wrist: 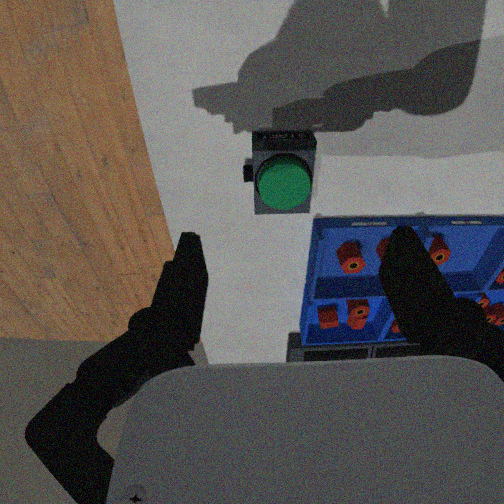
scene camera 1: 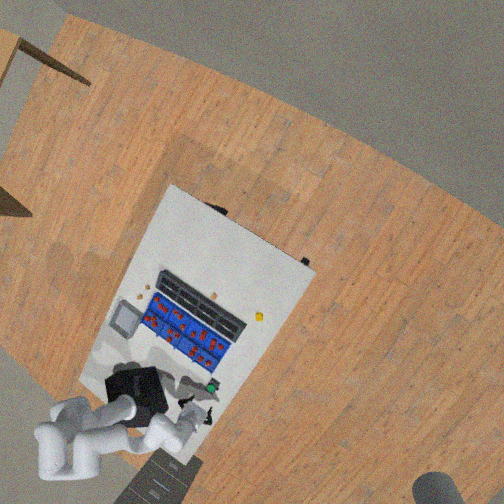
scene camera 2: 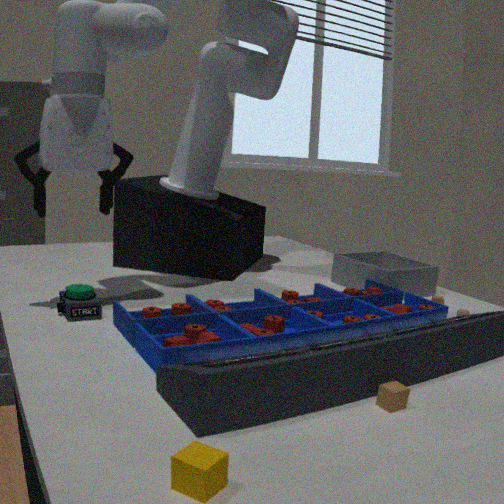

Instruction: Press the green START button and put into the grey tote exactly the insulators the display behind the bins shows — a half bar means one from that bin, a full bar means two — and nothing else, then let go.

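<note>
The green START button [scene camera 2: 80, 301] sits on a dark box on the white table, left of the blue bins [scene camera 2: 280, 320]; it also shows in the wrist view [wrist: 283, 181] and in the overhead view [scene camera 1: 211, 388]. The bins hold red insulators [scene camera 2: 194, 333]. The dark display bar [scene camera 2: 340, 370] lies along the bins; I see no lit bars from these views. The grey tote [scene camera 2: 384, 272] stands at the bins' far end. My gripper [scene camera 2: 70, 197] hangs open and empty high above the table, near the button; it also shows in the wrist view [wrist: 295, 245].
The arm's black base block [scene camera 2: 187, 230] stands behind the bins. A yellow cube [scene camera 2: 199, 470] and a tan cube [scene camera 2: 392, 396] lie in front of the display. Small tan cubes [scene camera 2: 438, 299] lie near the tote. The table edge [wrist: 145, 150] is left of the button.
</note>
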